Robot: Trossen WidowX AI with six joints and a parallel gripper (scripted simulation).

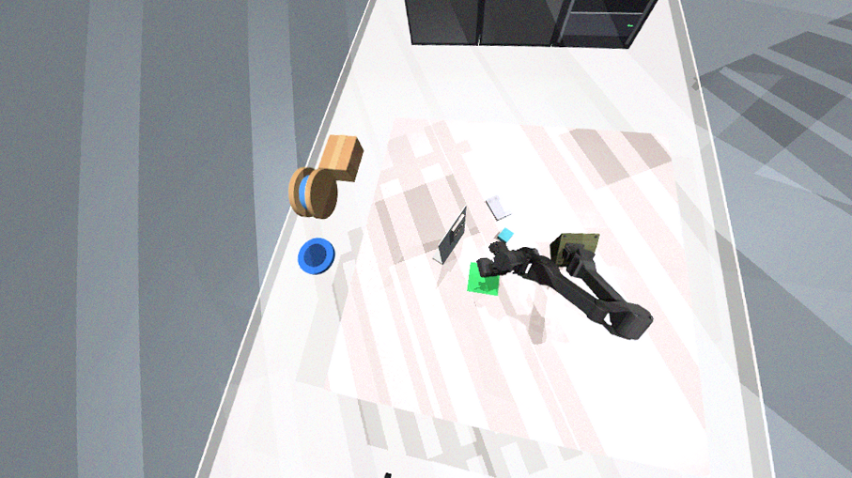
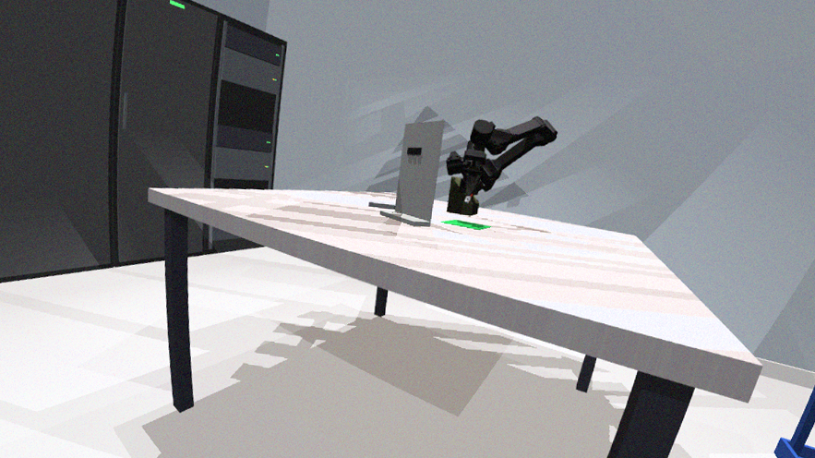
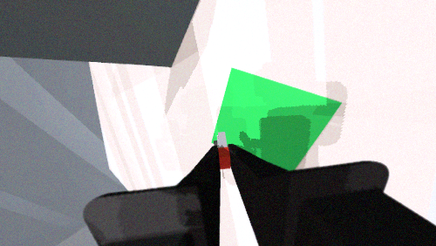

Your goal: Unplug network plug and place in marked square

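Right now the green marked square is 8 cm below my gripper tip, 1 cm to the left of it and 1 cm behind it. From my gripper tip the other things lie so: network plug (right at my gripper tip); grey upright panel (13 cm to the right, 12 cm ahead, 4 cm above).
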